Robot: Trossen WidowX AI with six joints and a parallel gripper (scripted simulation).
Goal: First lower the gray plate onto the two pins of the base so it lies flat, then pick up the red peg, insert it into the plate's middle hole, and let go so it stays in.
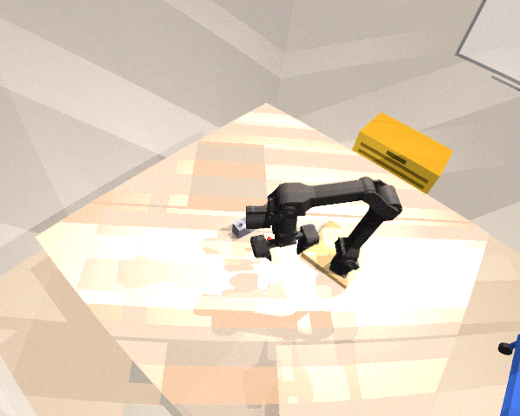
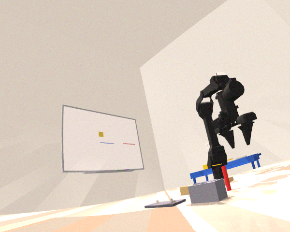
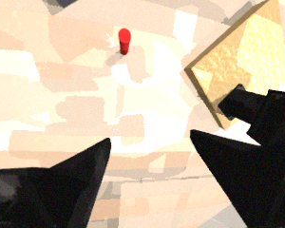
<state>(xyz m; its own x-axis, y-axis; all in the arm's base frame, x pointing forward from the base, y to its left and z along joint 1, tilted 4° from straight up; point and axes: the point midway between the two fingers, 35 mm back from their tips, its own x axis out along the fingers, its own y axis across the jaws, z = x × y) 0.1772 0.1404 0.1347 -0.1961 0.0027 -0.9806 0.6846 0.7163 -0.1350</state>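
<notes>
Right now the gray plate is 190 mm ahead of my gripper tip, 100 mm to the right of it and 90 mm below it. The rest, counted from my gripper tip: dark base 260 mm to the right, 160 mm ahead, 120 mm below; then red peg 90 mm below, 80 mm ahead, 60 mm to the right.
</notes>
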